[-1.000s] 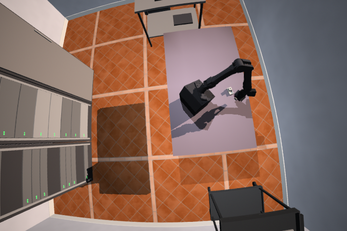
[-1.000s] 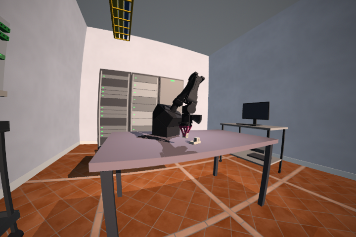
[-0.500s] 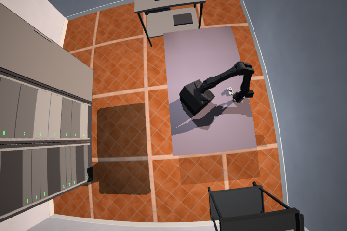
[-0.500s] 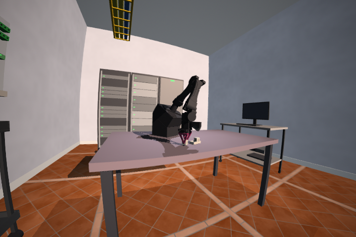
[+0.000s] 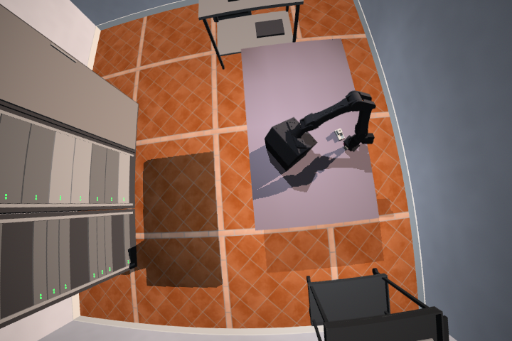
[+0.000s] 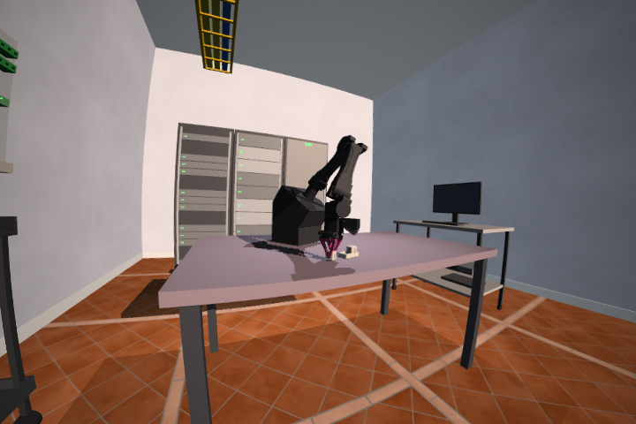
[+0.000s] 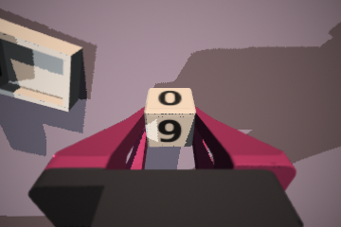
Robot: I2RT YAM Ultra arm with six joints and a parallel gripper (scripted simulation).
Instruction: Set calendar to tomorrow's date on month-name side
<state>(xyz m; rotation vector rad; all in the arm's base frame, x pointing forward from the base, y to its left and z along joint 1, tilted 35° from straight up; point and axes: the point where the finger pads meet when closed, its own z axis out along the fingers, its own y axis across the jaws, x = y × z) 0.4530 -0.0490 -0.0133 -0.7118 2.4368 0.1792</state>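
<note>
My gripper is now right at the cream digit cube. From my hand the other things lie so: cream tray (10 cm to the left, 3 cm behind, 2 cm below).
</note>
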